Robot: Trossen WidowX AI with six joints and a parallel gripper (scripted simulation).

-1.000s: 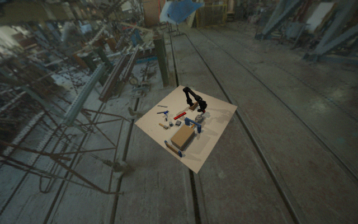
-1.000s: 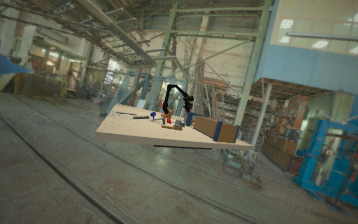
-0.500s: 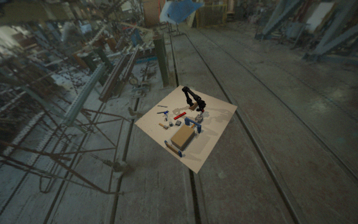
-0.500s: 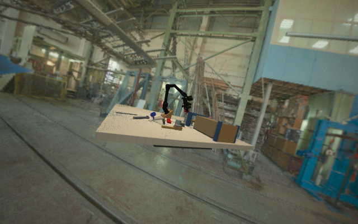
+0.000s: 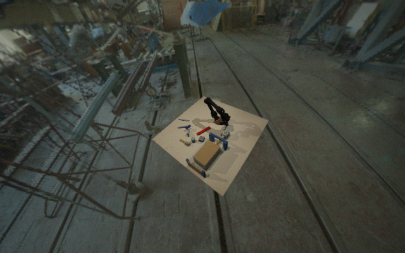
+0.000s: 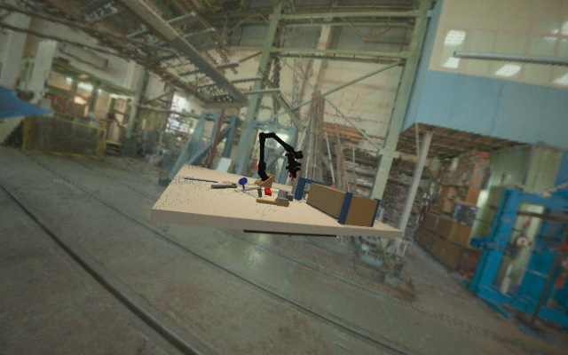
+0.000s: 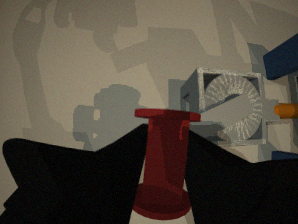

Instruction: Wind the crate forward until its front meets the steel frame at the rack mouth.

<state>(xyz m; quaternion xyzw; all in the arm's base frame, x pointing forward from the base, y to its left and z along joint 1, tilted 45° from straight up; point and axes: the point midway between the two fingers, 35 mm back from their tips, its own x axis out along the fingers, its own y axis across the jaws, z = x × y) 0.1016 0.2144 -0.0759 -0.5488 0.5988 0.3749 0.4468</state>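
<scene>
The winch handle lies 3 cm below my gripper tip and 3 cm ahead of it. The rest, counted from my gripper tip: red knob (2 cm to the right); then blue steel frame (25 cm ahead, 3 cm below, 2 cm to the left); then grey winch (10 cm below, 8 cm ahead, 1 cm to the left).
</scene>
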